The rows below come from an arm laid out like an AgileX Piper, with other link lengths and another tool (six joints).
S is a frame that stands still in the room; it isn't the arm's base.
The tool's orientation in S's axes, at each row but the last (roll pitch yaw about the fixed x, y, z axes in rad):
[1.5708 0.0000 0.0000]
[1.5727 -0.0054 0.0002]
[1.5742 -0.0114 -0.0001]
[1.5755 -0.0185 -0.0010]
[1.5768 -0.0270 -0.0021]
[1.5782 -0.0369 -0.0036]
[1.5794 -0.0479 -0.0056]
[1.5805 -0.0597 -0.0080]
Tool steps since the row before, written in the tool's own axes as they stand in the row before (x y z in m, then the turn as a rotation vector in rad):
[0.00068 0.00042 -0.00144 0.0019 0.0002 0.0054]
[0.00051 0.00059 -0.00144 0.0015 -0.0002 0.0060]
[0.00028 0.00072 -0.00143 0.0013 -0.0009 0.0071]
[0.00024 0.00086 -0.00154 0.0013 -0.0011 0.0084]
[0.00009 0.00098 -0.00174 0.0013 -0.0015 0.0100]
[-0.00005 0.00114 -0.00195 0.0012 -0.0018 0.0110]
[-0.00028 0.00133 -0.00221 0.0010 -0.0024 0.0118]
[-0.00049 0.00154 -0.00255 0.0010 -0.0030 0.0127]
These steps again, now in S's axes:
[0.00068 0.00144 0.00042 0.0019 -0.0054 0.0002]
[0.00051 0.00144 0.00060 0.0015 -0.0060 -0.0002]
[0.00027 0.00143 0.00073 0.0013 -0.0071 -0.0009]
[0.00023 0.00154 0.00087 0.0013 -0.0084 -0.0011]
[0.00007 0.00173 0.00099 0.0013 -0.0100 -0.0015]
[-0.00009 0.00194 0.00115 0.0012 -0.0110 -0.0018]
[-0.00033 0.00220 0.00133 0.0011 -0.0118 -0.0025]
[-0.00056 0.00254 0.00153 0.0011 -0.0127 -0.0031]

